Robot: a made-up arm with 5 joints.
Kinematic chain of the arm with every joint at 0, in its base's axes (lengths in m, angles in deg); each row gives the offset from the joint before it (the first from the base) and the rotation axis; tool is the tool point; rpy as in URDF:
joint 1: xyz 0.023 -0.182 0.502 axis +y
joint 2: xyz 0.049 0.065 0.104 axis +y
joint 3: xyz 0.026 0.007 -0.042 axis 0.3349 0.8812 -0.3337
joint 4: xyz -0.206 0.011 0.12 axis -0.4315 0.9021 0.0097
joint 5: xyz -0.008 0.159 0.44 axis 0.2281 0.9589 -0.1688
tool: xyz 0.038 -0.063 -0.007 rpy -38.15 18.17 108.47
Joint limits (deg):
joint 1: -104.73..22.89
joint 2: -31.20..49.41
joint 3: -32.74..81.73
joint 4: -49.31..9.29
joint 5: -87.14..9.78
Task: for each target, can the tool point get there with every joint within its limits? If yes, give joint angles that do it. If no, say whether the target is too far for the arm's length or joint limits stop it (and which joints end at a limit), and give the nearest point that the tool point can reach.
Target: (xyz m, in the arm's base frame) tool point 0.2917 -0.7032 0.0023
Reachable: no: joint limits stop it (at a limit: joint 1, joint 2, joint 3, joint 4) | nearest point 0.4790 -0.3195 0.1332 | short by 0.447 m
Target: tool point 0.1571 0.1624 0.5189
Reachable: no: joint limits stop it (at a limit: joint 1, joint 2, joint 4, joint 5) | nearest point 0.5320 0.0308 0.8320 | short by 0.506 m
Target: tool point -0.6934 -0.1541 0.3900
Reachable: yes | joints -71.01 26.40 -19.87 -42.66 -43.67
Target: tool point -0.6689 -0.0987 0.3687
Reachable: yes | joints -59.40 -6.81 -6.57 -31.39 -71.89
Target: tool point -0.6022 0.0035 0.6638
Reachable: yes | joints -63.34 20.27 -19.08 -6.07 -15.85
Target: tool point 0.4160 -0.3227 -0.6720
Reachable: no: too far | nearest point 0.1833 -0.2148 -0.1226 | short by 0.606 m
